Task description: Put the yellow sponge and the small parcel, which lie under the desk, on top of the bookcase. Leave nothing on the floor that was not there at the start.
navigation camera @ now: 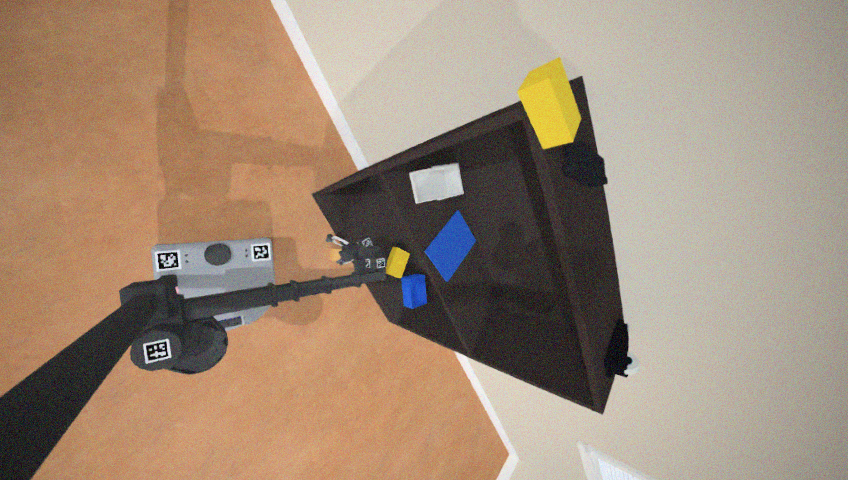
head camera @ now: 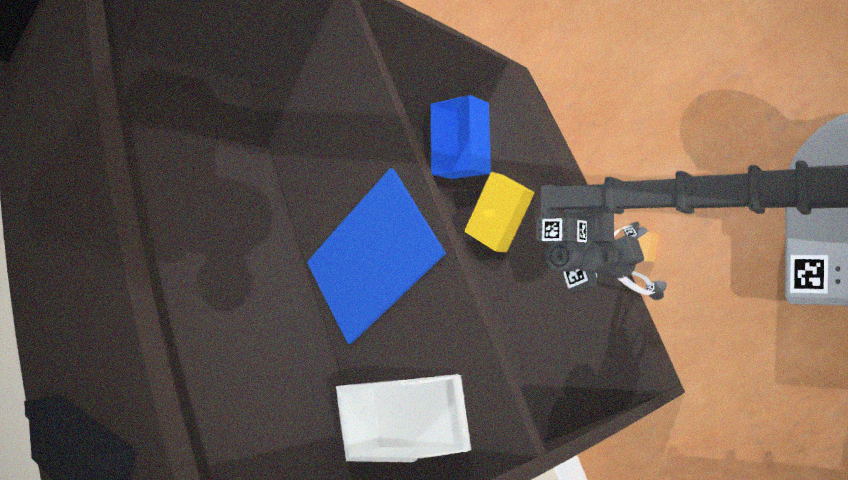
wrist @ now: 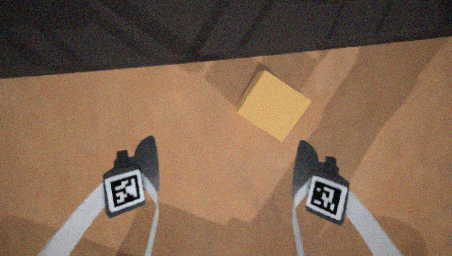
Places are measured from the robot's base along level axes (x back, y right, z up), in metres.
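Pixels of known places: gripper, between the fingertips: (navigation camera: 333, 249) (head camera: 650, 260) (wrist: 226, 157); robot's base, origin of its link: (navigation camera: 217, 253).
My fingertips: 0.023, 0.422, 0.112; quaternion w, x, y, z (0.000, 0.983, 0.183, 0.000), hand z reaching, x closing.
Ahead of a thing's pixels: the offset from my fingertips to its top centre, as dx, dy, dz. "pt": to the spot under its first point.
A yellow-tan block @(+0.032, +0.047, -0.062) (head camera: 651, 245) (navigation camera: 333, 255) (wrist: 276, 106) lies on the floor close to the bookcase; I cannot tell for sure whether it is the sponge or the parcel. My gripper (head camera: 647, 259) (navigation camera: 334, 249) (wrist: 226, 157) is open, its fingers wide apart with floor showing between them. It hangs above the floor; in the wrist view the block is beyond the fingertips and right of centre. The dark bookcase (head camera: 65, 237) (navigation camera: 592, 237) (wrist: 125, 30) stands against the wall. The desk and a second such item on the floor do not show.
In the bookcase are a yellow block @(+0.099, +0.327, +0.033) (head camera: 498, 211) (navigation camera: 397, 262), a blue box @(+0.264, +0.419, +0.063) (head camera: 474, 139) (navigation camera: 414, 291), a flat blue item @(-0.010, +0.234, +0.508) (head camera: 377, 255) (navigation camera: 450, 245) and a white tray @(pt -0.224, +0.158, +0.512) (head camera: 404, 419) (navigation camera: 437, 183). A large yellow box @(-0.251, -0.028, +0.993) (navigation camera: 550, 113) and black things @(-0.183, +0.134, +0.984) (navigation camera: 584, 165) are on its top.
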